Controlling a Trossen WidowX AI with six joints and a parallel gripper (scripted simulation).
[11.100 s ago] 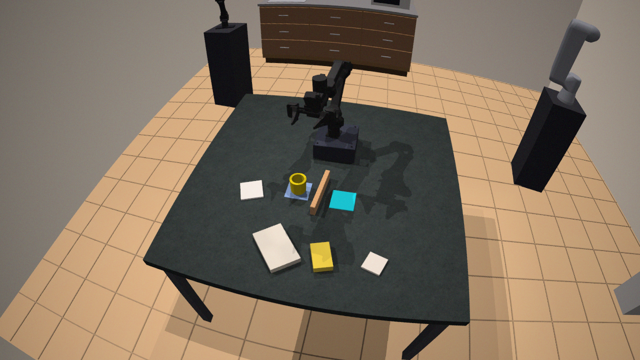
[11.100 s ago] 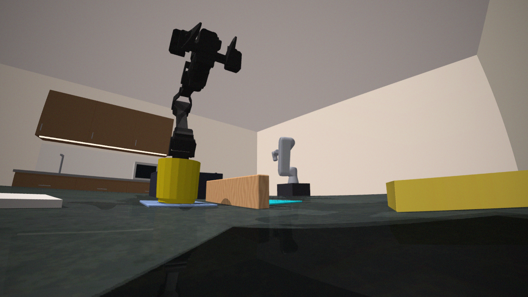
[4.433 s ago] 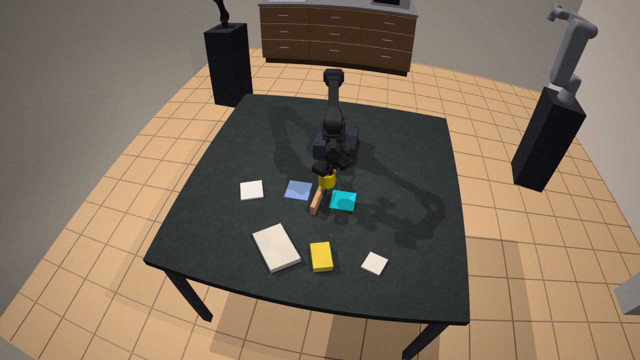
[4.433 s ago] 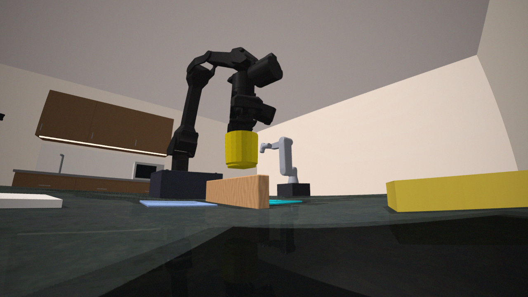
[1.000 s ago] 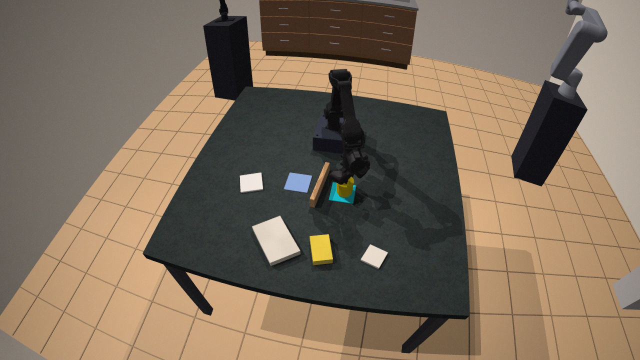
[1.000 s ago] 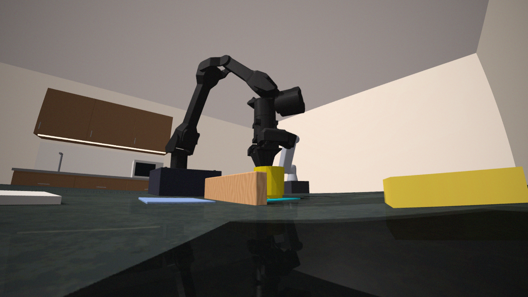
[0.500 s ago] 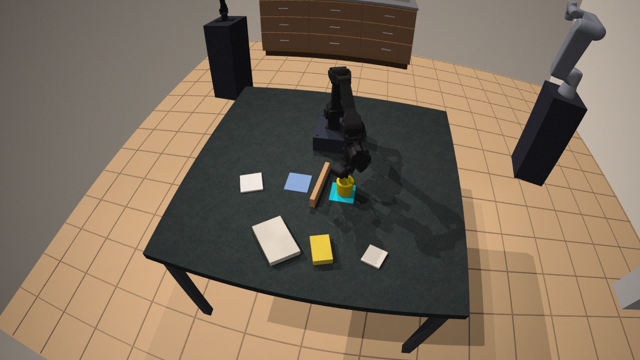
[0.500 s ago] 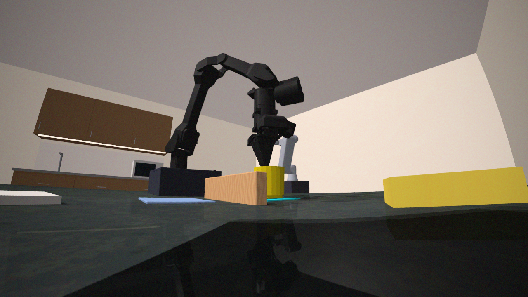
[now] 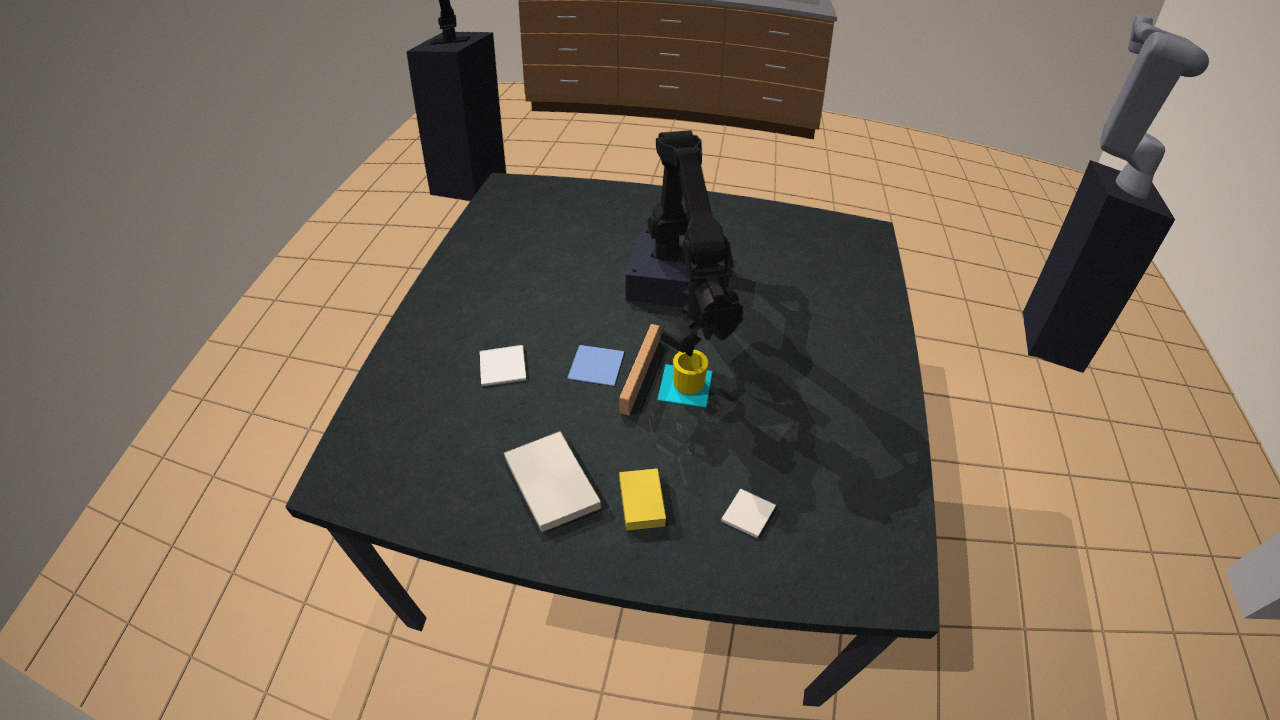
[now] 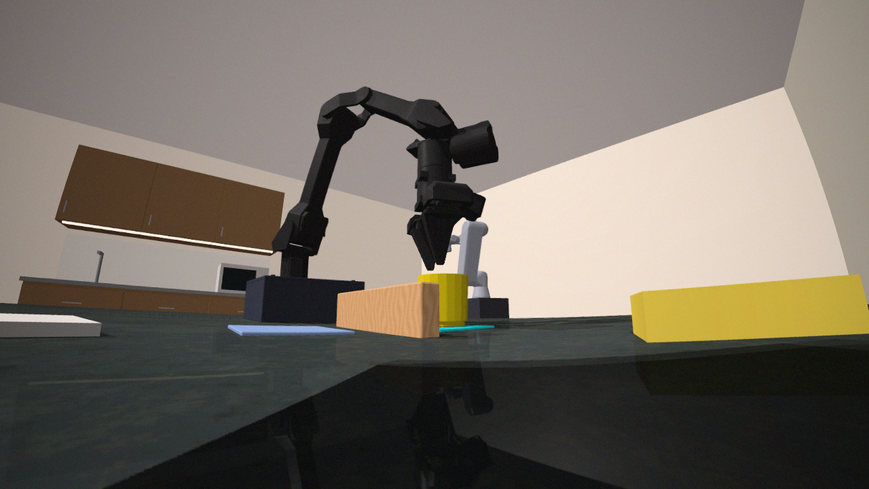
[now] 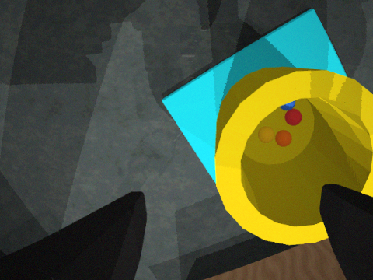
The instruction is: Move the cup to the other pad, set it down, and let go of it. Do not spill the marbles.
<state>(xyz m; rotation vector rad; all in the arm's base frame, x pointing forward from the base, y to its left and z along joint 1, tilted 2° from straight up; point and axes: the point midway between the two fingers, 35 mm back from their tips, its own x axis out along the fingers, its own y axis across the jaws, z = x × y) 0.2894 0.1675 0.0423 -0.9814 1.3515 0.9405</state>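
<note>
Now: the yellow cup 50 mm below my gripper tip, 30 mm ahead of it and 10 mm to the right of it. Also, from my gripper tip: red marble: 70 mm below, 40 mm ahead; then light blue pad: 210 mm to the right, 100 mm below, 50 mm ahead; then wooden block: 110 mm to the right, 70 mm below, 40 mm ahead.
</note>
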